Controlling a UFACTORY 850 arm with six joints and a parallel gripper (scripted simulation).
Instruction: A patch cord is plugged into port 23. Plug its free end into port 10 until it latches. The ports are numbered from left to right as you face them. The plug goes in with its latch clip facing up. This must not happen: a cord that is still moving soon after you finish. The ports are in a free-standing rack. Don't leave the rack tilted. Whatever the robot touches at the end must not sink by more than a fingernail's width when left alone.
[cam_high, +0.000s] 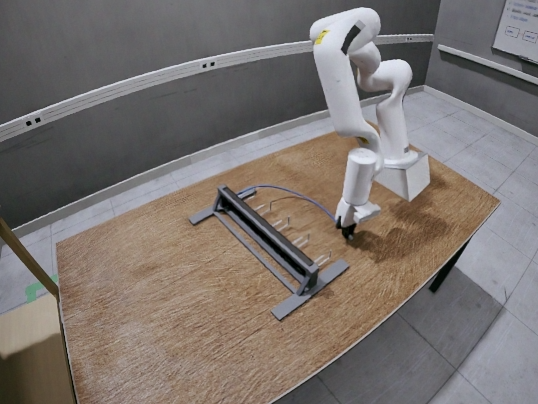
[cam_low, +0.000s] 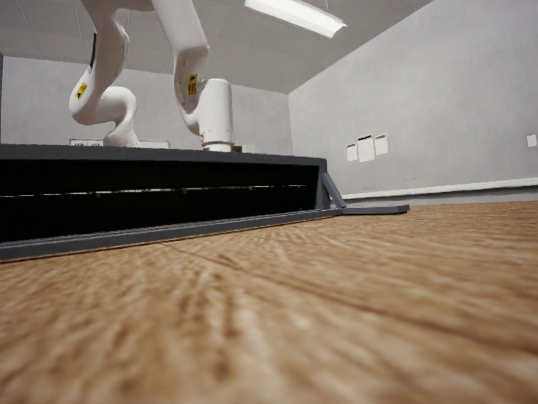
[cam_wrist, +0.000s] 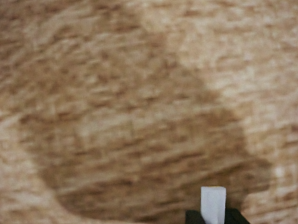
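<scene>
The plug is 2 cm to the left of my hand and 1 cm below it.
</scene>
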